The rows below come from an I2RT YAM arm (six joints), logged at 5 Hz.
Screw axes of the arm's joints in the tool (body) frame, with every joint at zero. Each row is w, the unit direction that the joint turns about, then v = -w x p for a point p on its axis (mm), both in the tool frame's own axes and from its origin. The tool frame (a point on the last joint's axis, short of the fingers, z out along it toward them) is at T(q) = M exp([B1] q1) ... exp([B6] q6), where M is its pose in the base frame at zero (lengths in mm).
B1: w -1 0 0 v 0 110.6 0
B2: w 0 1 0 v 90.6 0 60
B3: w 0 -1 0 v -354.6 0 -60
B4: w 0 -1 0 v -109.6 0 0
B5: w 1 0 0 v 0 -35.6 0
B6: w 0 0 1 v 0 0 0
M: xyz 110.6 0 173.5 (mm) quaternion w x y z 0.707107 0 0.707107 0
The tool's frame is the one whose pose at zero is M.
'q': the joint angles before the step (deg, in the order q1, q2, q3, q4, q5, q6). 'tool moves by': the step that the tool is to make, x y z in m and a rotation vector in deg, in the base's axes. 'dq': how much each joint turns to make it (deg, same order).
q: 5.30, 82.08, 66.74, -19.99, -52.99, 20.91
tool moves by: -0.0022, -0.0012, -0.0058, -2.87, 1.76, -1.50
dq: 0.02, 0.05, 0.00, -3.52, 2.84, -1.98
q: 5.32, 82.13, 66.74, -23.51, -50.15, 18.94
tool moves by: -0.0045, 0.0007, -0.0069, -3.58, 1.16, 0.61
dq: 0.37, 0.06, -0.01, -4.61, 2.09, -4.21
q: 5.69, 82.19, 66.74, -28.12, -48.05, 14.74
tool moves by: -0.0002, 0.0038, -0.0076, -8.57, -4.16, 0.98
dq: 1.25, 0.53, 0.00, -2.40, 6.55, -8.67
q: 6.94, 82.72, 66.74, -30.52, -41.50, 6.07
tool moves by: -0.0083, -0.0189, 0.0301, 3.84, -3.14, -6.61
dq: -3.43, -4.48, 0.88, 2.34, -0.06, 6.35
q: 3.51, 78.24, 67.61, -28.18, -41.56, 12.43
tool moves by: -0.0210, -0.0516, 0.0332, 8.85, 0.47, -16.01
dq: -10.58, -6.52, 0.00, 2.02, -0.50, 13.89
